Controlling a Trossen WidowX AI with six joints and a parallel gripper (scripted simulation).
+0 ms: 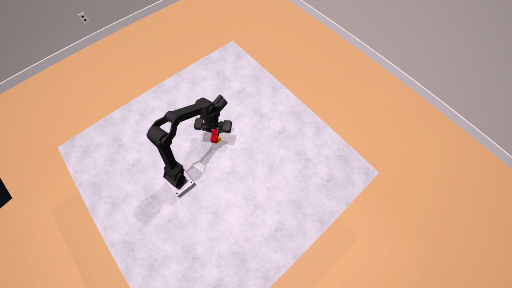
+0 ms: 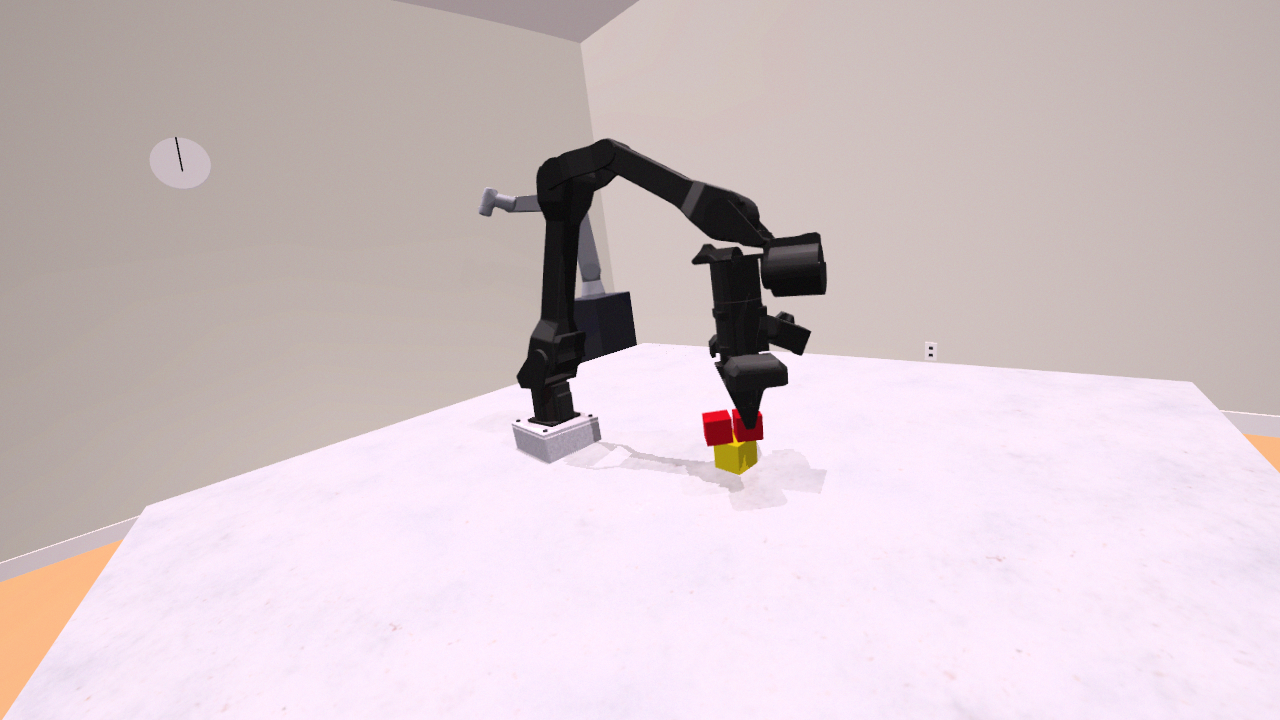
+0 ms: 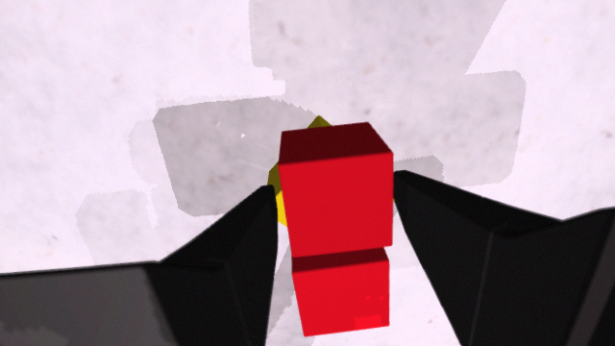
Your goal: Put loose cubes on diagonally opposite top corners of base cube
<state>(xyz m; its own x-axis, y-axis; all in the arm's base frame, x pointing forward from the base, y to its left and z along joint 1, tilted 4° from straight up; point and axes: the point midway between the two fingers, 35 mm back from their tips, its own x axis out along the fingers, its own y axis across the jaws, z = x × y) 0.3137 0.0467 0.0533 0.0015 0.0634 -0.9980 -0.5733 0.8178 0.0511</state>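
Right now the red cube is right at my gripper tip. Also, from my gripper tip: yellow base cube 4 cm below, 1 cm to the right, 1 cm behind.
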